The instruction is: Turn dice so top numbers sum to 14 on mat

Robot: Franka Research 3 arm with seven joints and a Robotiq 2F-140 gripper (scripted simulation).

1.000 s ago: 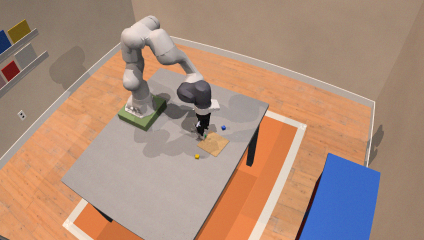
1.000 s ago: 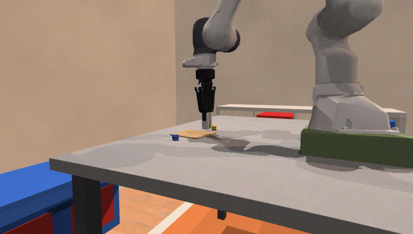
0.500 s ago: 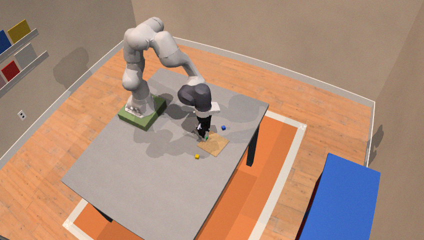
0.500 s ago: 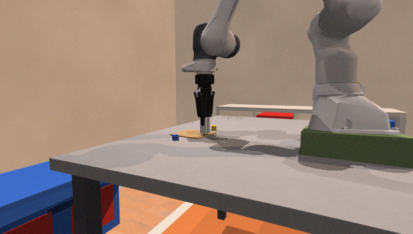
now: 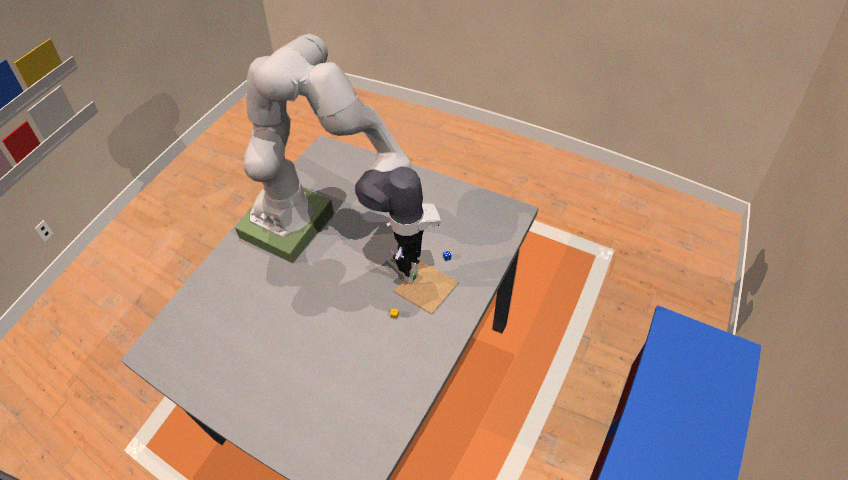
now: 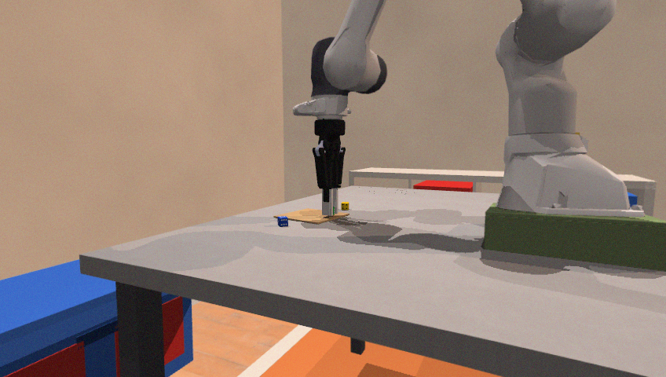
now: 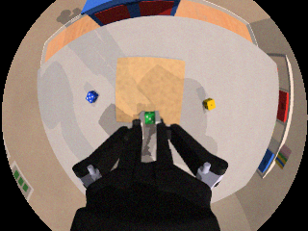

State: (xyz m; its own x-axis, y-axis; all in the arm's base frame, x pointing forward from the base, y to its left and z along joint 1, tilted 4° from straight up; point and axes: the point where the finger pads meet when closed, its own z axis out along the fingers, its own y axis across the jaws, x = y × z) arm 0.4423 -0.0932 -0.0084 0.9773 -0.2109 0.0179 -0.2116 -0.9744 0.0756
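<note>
Right now the green die is 2 cm below my hand. The rest, counted from my hand: tan mat (5 cm ahead, 4 cm below, 1 cm to the right); then yellow die (13 cm to the right, 3 cm below); then blue die (11 cm to the left, 8 cm ahead, 3 cm below).
</note>
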